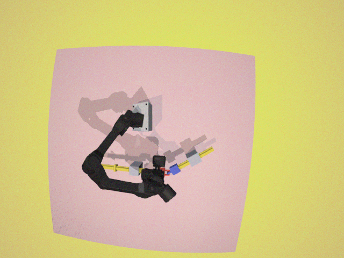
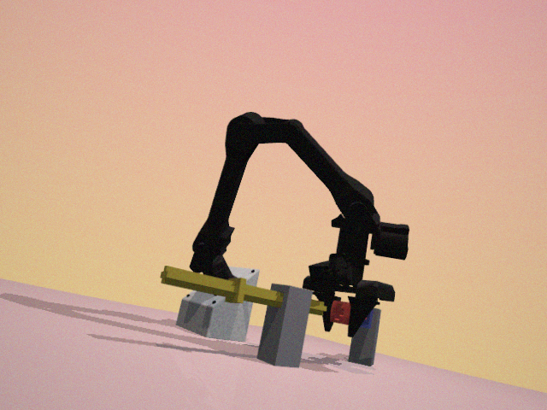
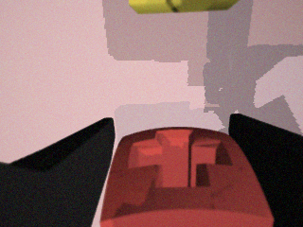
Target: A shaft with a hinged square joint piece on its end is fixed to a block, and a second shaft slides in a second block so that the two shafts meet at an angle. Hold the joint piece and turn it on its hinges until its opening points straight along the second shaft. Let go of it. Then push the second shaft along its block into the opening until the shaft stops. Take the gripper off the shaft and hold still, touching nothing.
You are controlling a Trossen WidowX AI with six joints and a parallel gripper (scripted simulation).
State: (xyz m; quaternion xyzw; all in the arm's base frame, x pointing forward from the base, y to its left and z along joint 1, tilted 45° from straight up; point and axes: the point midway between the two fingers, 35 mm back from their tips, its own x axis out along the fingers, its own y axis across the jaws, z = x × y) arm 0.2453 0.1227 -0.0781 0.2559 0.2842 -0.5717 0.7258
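My gripper tip is 20 mm to the right of the red joint piece and 40 mm below it.
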